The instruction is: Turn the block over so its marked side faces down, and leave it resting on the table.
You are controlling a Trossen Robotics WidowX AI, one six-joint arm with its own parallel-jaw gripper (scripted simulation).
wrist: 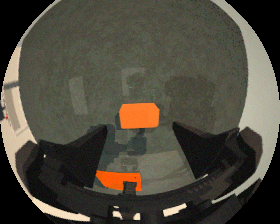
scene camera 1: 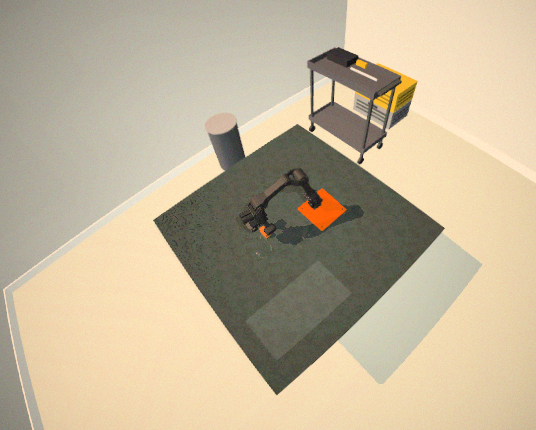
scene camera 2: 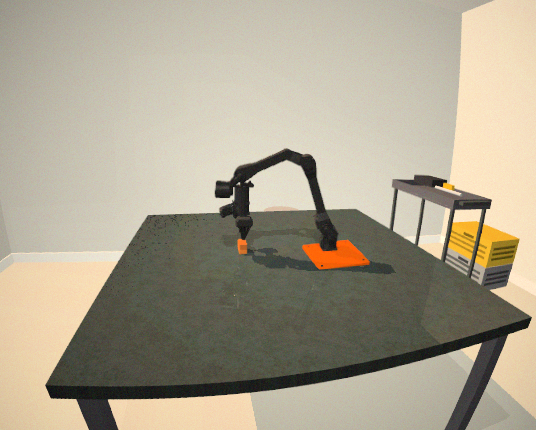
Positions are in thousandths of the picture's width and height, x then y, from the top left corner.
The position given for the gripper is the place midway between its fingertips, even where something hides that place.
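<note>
Orange block (wrist: 477, 516). Gripper (wrist: 502, 569) in that view too. Gripper (scene camera 2: 452, 550) open, holding nothing.
</note>
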